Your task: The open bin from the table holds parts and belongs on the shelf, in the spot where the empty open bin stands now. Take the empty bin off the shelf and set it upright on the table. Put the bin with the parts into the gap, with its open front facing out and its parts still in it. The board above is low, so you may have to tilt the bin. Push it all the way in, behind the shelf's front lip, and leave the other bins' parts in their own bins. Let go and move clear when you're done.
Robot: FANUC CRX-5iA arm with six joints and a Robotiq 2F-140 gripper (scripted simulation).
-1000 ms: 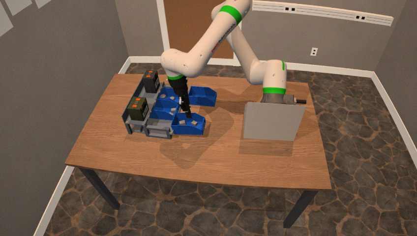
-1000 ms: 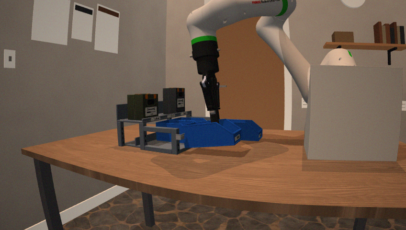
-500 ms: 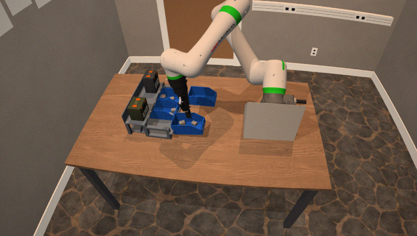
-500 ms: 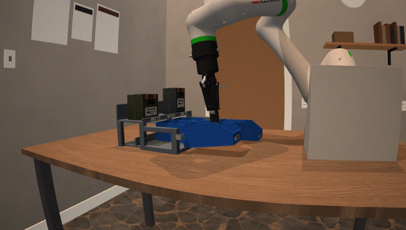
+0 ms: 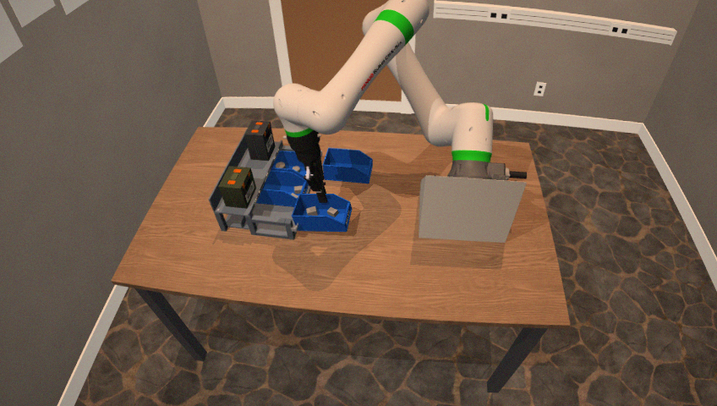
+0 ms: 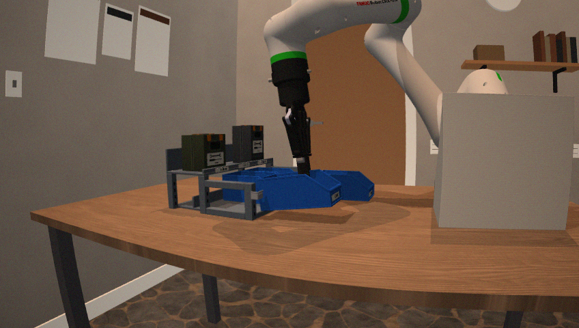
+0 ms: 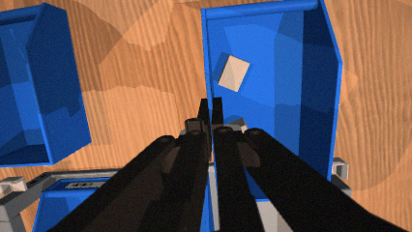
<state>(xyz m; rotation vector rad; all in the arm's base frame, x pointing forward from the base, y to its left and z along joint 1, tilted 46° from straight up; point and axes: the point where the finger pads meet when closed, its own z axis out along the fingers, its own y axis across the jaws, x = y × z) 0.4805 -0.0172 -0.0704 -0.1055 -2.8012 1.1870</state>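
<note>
My gripper is now 40 mm past the tan part, 20 mm to the right of it and 60 mm above it. Round my hand: black box: 260 mm ahead, 190 mm to the right, 60 mm above; grey shelf: 200 mm ahead, 70 mm to the right, 40 mm below.
</note>
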